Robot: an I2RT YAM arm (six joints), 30 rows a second.
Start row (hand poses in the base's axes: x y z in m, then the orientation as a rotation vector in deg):
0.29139 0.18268 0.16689 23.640 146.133 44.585
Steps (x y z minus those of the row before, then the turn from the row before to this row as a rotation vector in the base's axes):
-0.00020 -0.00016 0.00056 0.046 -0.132 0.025
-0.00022 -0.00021 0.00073 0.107 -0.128 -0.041
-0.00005 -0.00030 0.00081 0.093 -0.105 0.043
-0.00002 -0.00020 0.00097 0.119 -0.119 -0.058
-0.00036 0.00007 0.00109 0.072 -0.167 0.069
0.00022 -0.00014 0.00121 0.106 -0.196 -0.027
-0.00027 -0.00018 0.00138 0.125 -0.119 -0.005
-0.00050 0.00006 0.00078 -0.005 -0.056 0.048
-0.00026 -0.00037 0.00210 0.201 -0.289 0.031
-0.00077 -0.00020 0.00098 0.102 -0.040 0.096
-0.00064 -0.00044 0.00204 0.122 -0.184 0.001
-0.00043 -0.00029 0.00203 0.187 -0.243 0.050
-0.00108 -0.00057 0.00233 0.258 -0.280 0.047
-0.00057 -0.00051 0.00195 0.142 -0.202 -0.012
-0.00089 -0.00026 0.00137 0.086 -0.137 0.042
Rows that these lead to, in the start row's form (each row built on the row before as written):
0.29119 0.18252 0.16745 23.559 146.007 44.656
0.29097 0.18231 0.16818 23.582 145.841 44.783
0.29092 0.18201 0.16899 23.507 145.734 44.921
0.29090 0.18181 0.16996 23.559 145.566 45.056
0.29054 0.18188 0.17105 23.415 145.418 45.177
0.29076 0.18174 0.17226 23.386 145.195 45.307
0.29049 0.18156 0.17364 23.374 145.046 45.469
0.28999 0.18162 0.17442 23.285 145.015 45.481
0.28973 0.18125 0.17652 23.170 144.700 45.756
0.28896 0.18105 0.17750 23.066 144.670 45.924
0.28832 0.18061 0.17954 23.014 144.463 46.083
0.28789 0.18032 0.18157 22.893 144.201 46.345
0.28681 0.17975 0.18390 22.781 143.881 46.697
0.28624 0.17924 0.18585 22.742 143.646 46.876
0.28535 0.17898 0.18722 22.651 143.509 47.003

